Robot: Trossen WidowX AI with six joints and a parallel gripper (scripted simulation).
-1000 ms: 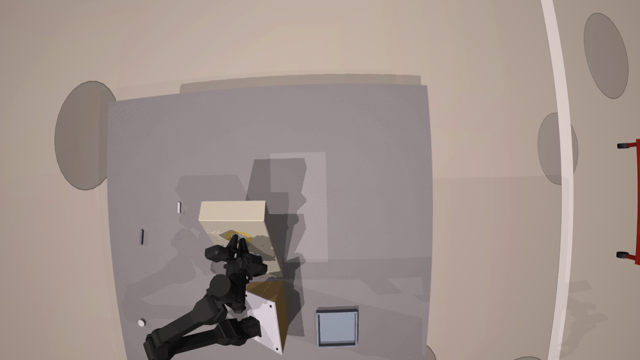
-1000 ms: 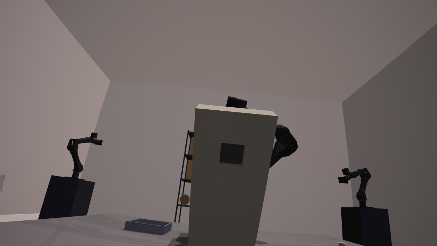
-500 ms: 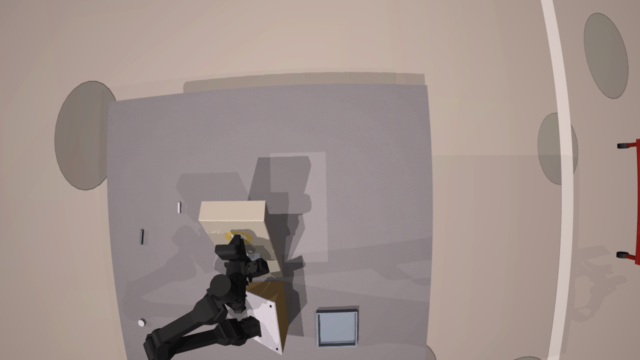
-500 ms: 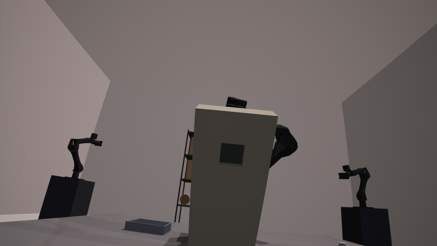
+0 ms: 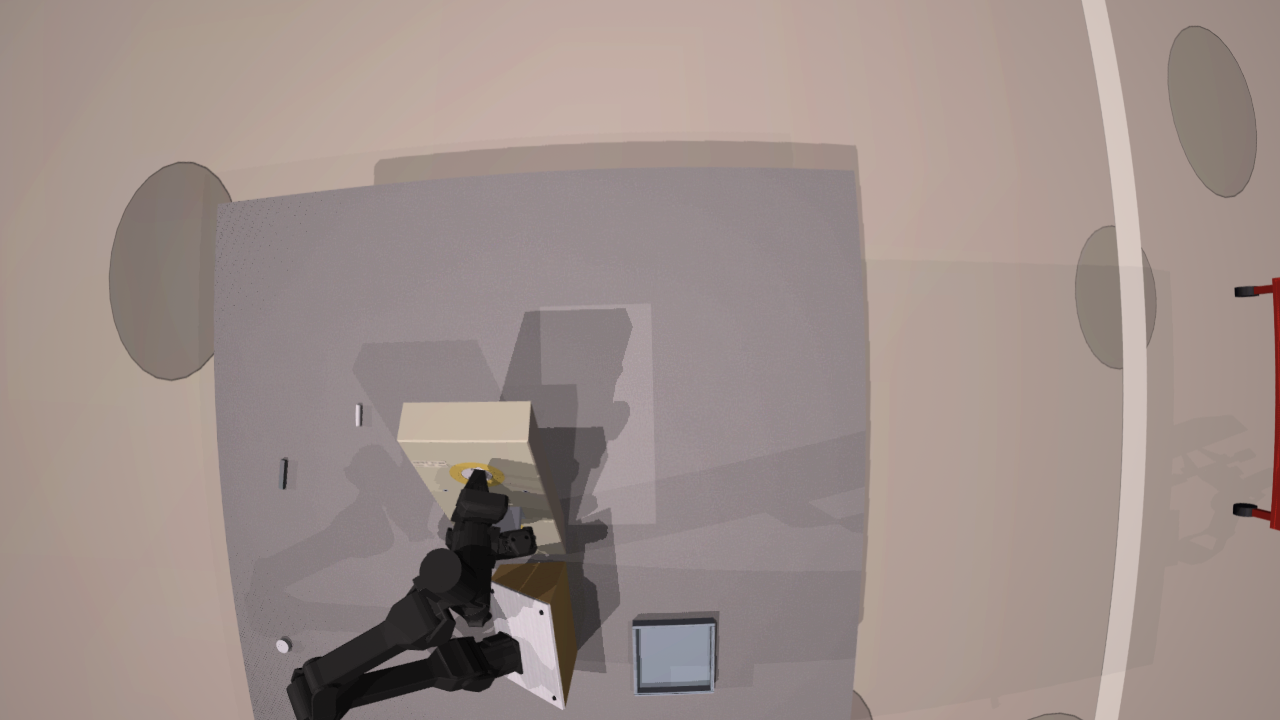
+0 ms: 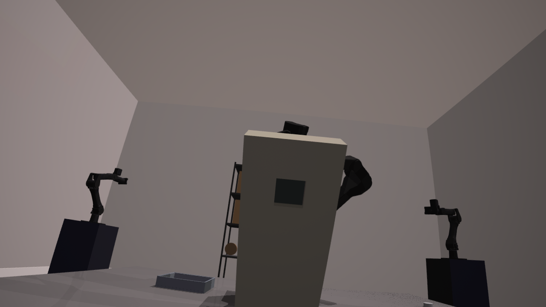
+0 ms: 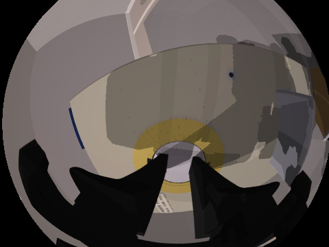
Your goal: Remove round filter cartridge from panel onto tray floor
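Now: gripper tip 420 mm past the tray, 270 mm to the left of it and 270 mm above it. The rest, counted from my gripper tip: filter cartridge: 10 mm below, 10 mm ahead.
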